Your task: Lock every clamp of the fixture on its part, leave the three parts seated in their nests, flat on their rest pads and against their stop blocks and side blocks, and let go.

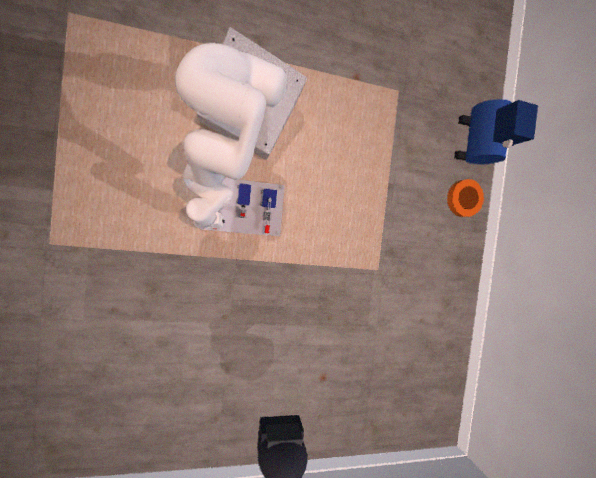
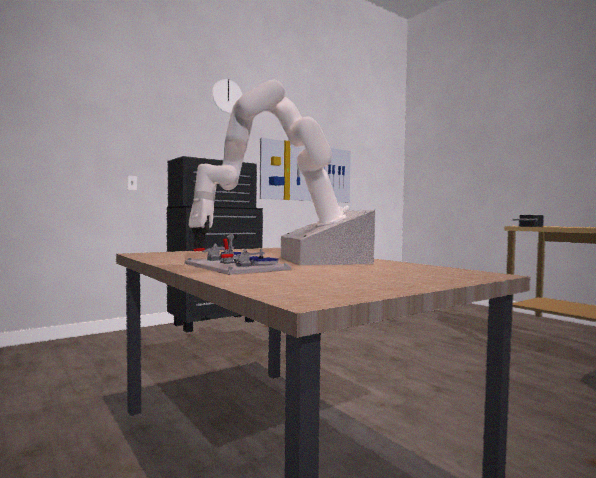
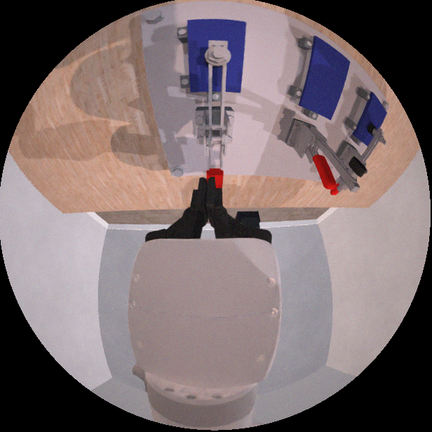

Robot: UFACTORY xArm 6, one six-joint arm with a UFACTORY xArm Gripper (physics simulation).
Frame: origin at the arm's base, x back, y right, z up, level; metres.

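Seen in the pictures: gripper, fingertip midpoint: (image 2: pixel 198 247); arm's base, origin of the base link: (image 2: pixel 331 221).
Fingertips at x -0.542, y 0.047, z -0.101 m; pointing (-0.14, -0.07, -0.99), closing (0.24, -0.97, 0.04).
Note:
Pixels of each thing's middle, then the offset from my fingertips to it. Level surfaces: height alone.
- grey fixture plate, body centre: (image 2: pixel 235 264) (image 1: pixel 243 206) dz -0.055, dx +0.106, dy -0.102 m
- middle part, body centre: (image 1: pixel 244 194) dz -0.037, dx +0.158, dy -0.094 m
- right part, body centre: (image 2: pixel 263 260) (image 1: pixel 269 198) dz -0.034, dx +0.170, dy -0.203 m
- wooden table, its level: dz -0.062 m
Three blue parts lie on the grey fixture plate (image 3: pixel 265 75) (image 2: pixel 240 270): a left part (image 3: pixel 232 75), a middle part (image 3: pixel 325 77) (image 1: pixel 244 194) and a right part (image 3: pixel 367 117) (image 1: pixel 273 193). The left clamp (image 3: pixel 215 125) reaches over its part, with its red handle (image 3: pixel 215 173) (image 2: pixel 199 249) lying low and outward. The middle clamp (image 3: pixel 302 137) is open, its arm swung up off the part and its red handle (image 3: pixel 325 172) (image 2: pixel 226 244) raised. The right clamp's arm reaches over its part, handle low. My gripper (image 3: pixel 208 186) (image 2: pixel 199 242) is shut and empty, its fingertips at the left handle's end; contact is unclear.
The plate lies on the wooden table (image 1: pixel 330 175) (image 2: pixel 400 290) near one long edge. The robot's grey base block (image 1: pixel 287 105) (image 2: pixel 327 245) stands behind the fixture. The raised middle clamp stands beside the gripper. A dark tool cabinet (image 2: pixel 175 225) stands beyond the table.

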